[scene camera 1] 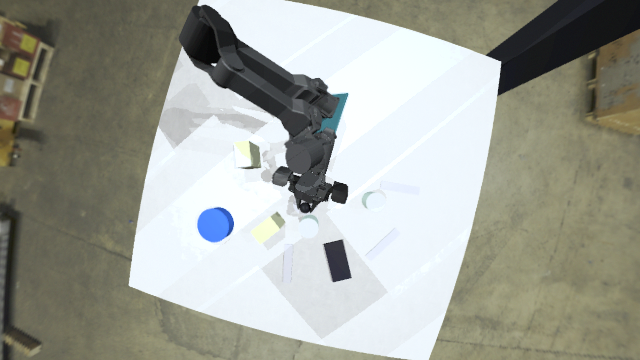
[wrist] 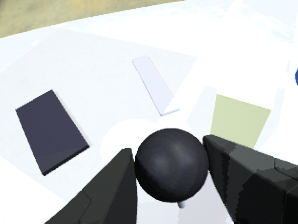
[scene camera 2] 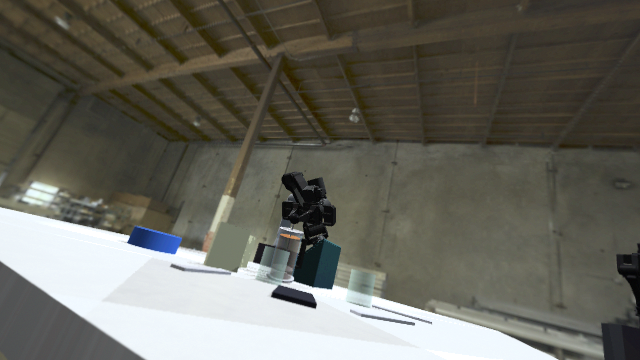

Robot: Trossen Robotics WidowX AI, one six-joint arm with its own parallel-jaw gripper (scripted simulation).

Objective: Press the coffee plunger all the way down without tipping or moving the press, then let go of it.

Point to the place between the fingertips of the gripper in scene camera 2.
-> At 293, 218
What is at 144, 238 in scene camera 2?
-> A blue disc.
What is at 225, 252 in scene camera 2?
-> A pale yellow block.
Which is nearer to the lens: the pale yellow block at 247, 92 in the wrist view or the dark slab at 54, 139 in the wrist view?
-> The pale yellow block.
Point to a blue disc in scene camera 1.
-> At 214, 225
